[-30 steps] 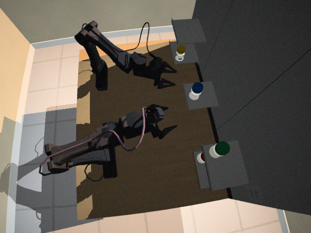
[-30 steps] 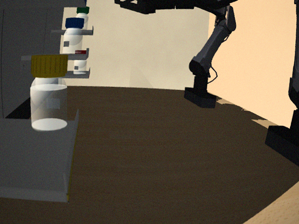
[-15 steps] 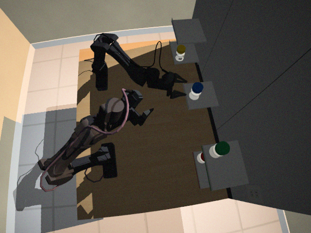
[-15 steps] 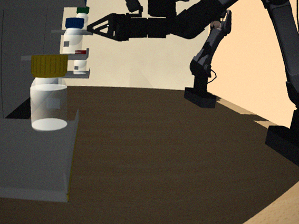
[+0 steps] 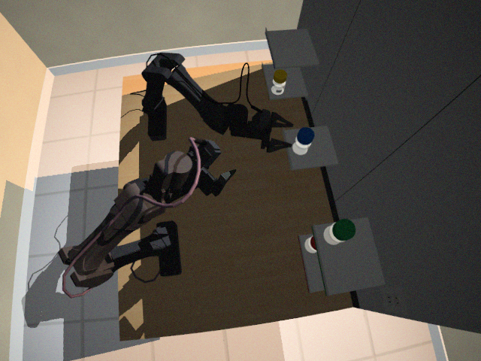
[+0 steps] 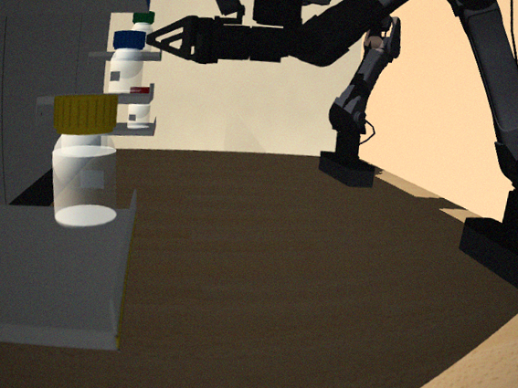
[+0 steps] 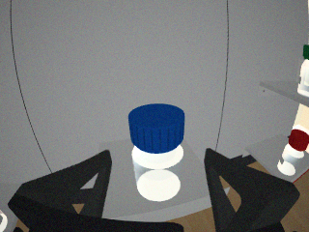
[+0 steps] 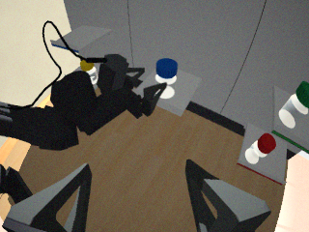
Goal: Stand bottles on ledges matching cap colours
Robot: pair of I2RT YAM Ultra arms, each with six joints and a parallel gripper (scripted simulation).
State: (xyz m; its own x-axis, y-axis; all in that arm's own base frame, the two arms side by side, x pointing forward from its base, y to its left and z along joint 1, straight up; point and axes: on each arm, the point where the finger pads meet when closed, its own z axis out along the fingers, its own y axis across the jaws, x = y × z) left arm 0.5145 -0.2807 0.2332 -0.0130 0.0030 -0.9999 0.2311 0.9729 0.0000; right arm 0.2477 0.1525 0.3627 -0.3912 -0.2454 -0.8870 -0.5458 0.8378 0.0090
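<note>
My left hand is 5 cm short of the blue-capped bottle, 1 cm to the left of it and 4 cm above it. Also, from my left hand: red-capped bottle 3 cm ahead, 35 cm to the right, 14 cm below; green-capped bottle 4 cm ahead, 35 cm to the right, 6 cm above; yellow-capped bottle 6 cm ahead, 33 cm to the left, 14 cm below.
</note>
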